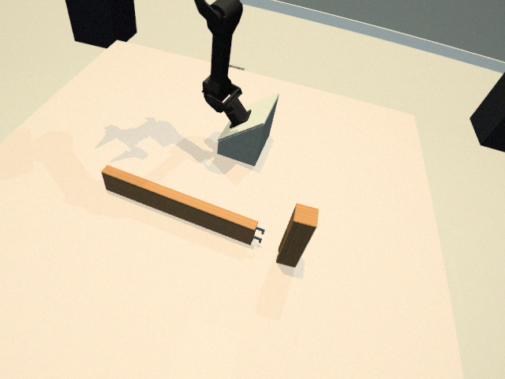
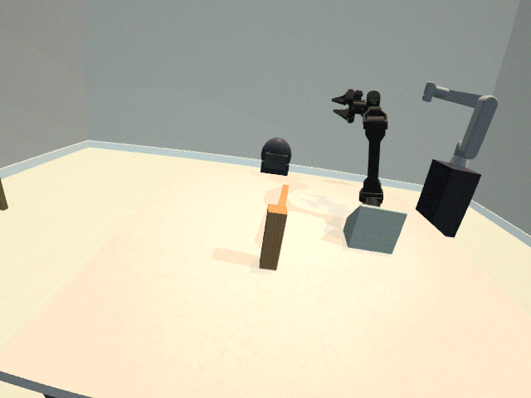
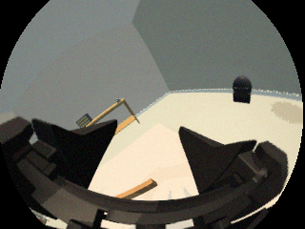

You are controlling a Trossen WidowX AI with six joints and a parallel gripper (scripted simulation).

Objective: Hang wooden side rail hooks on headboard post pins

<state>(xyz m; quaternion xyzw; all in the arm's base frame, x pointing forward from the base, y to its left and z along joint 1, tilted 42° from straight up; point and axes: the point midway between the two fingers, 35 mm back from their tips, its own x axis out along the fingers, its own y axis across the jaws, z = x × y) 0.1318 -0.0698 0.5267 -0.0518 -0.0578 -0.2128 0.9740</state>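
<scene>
Right now my gripper tip is 23 cm short of the headboard post, 63 cm to the right of it and 36 cm above it.
</scene>
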